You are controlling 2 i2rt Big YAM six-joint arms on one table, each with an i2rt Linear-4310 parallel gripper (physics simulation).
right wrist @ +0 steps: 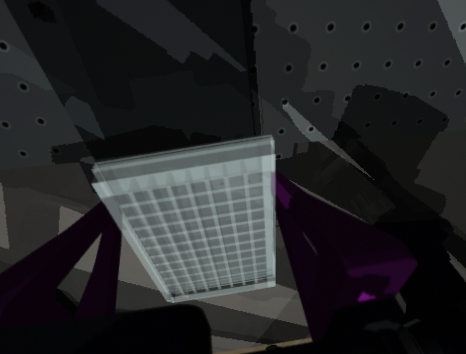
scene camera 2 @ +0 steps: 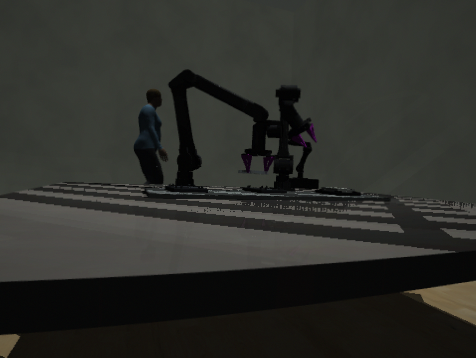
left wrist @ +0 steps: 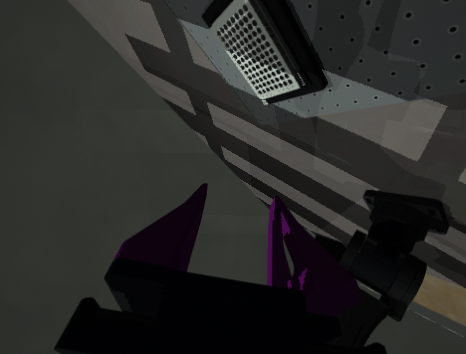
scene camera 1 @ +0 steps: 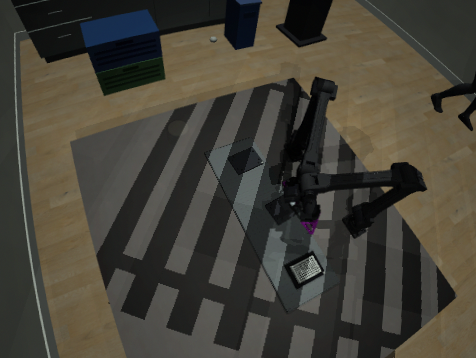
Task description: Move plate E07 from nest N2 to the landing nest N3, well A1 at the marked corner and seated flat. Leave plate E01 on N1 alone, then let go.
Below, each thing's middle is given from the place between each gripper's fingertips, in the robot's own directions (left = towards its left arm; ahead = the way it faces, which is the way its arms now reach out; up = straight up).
Labels:
Now: left hand 50 mm short of the perforated rack (left wrist: pixel 253 42), 110 mm to the right of it and 190 mm above it.
I see my right gripper 14 cm short of the perforated rack, 32 cm to the right of it and 6 cm above it.

